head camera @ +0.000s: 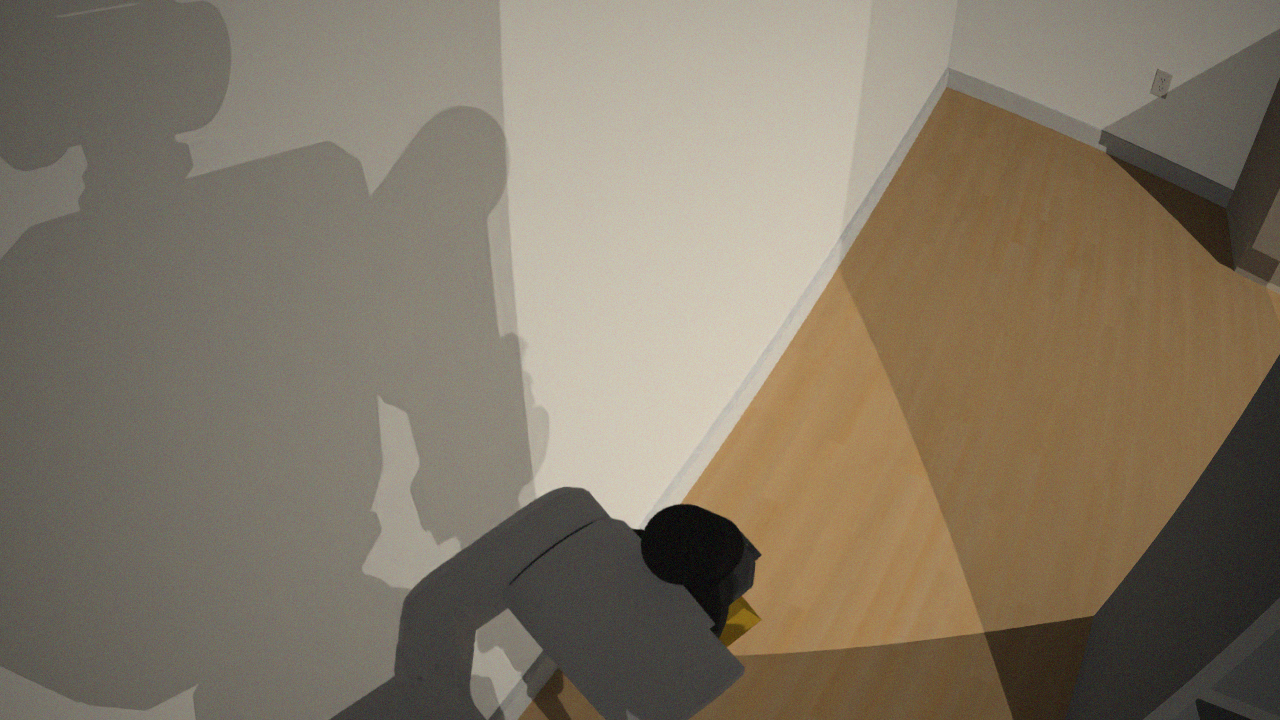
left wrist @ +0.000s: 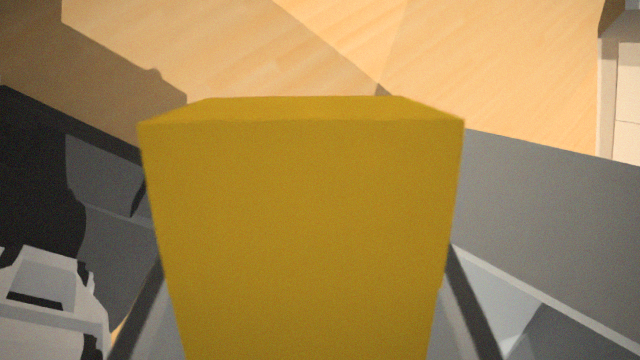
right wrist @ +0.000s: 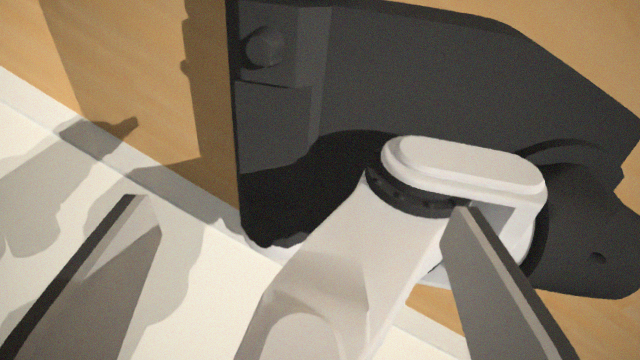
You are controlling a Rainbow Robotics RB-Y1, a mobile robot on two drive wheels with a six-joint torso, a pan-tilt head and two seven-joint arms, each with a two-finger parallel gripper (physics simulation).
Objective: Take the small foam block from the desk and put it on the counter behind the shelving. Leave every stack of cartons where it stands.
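Pixels of known places: left gripper, fingertip midpoint: [left wrist: 307, 220]; right gripper, fingertip midpoint: [right wrist: 303, 221]; robot's base, link origin: [left wrist: 93, 153].
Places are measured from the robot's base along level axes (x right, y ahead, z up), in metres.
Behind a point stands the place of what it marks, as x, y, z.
My left gripper [left wrist: 305, 255] @(0.030, 0.217, 0.899) is shut on the yellow foam block [left wrist: 305, 175] @(-0.002, 0.230, 0.933) [head camera: 741, 619] @(0.065, 0.180, 0.930), whose upright faces fill the middle of the left wrist view; a small corner of it shows past the dark wrist in the head view. My right gripper [right wrist: 303, 221] @(0.223, -0.126, 0.560) is open, with its fingers wide apart. The grey shelving [head camera: 1181, 555] @(0.904, 0.526, 0.438) [left wrist: 550, 200] @(0.877, 0.473, 0.642) stands at the right edge of the head view and at the right of the left wrist view. The desk and the carton stacks do not show. I cannot tell whether the pale unit [left wrist: 627, 90] @(2.406, 1.792, 0.219) at the upper right of the left wrist view is the counter.
A pale wall [head camera: 680, 223] @(0.018, 0.933, 0.707) with my shadow on it fills the left and middle of the head view. Wooden floor [head camera: 1011, 358] @(0.923, 1.452, 0.001) runs between it and the shelving. A wall stub [head camera: 1163, 170] @(2.062, 2.617, 0.039) stands at the upper right. My dark base [right wrist: 425, 90] @(0.133, -0.223, 0.170) shows in the right wrist view.
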